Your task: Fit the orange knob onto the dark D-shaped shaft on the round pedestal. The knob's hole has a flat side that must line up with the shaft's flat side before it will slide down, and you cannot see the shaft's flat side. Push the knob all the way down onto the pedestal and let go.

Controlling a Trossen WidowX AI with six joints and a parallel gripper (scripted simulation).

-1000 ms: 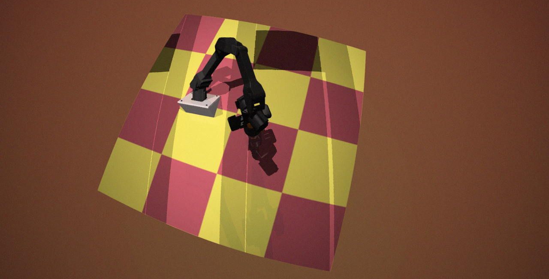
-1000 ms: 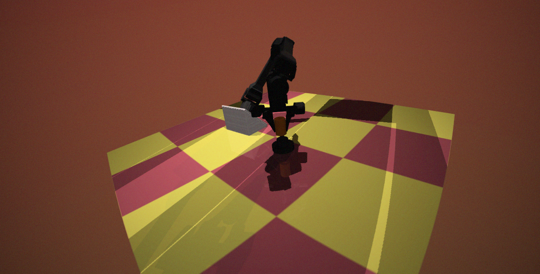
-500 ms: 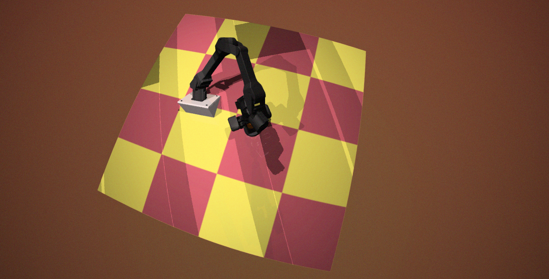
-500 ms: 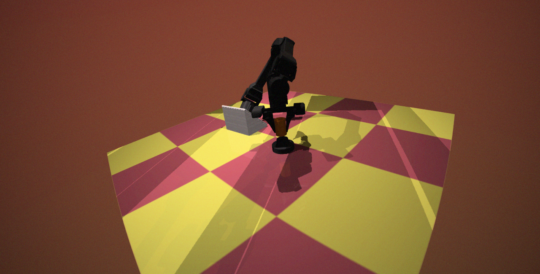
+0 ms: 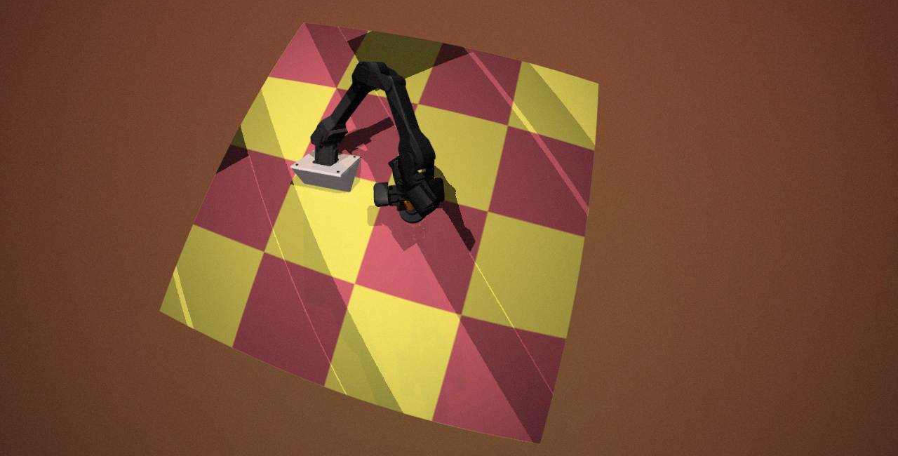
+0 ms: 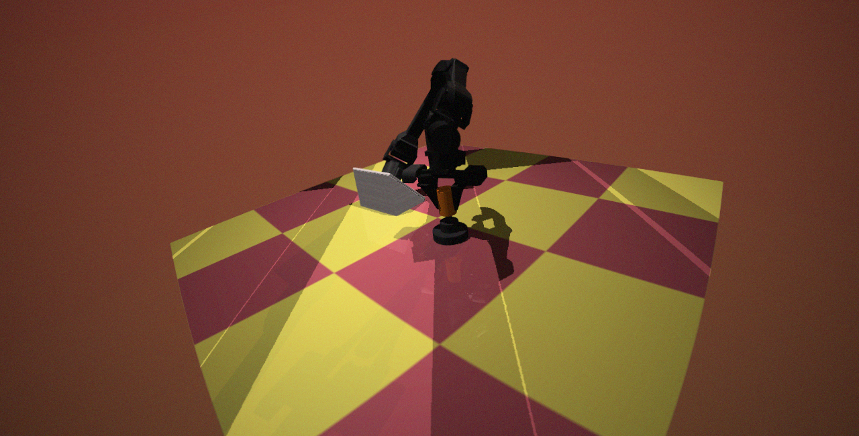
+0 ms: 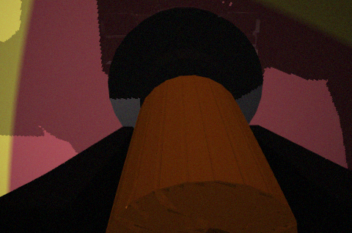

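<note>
Right now my gripper tip is 20 mm below the orange knob. Round my gripper tip: round dark pedestal (40 mm below).
</note>
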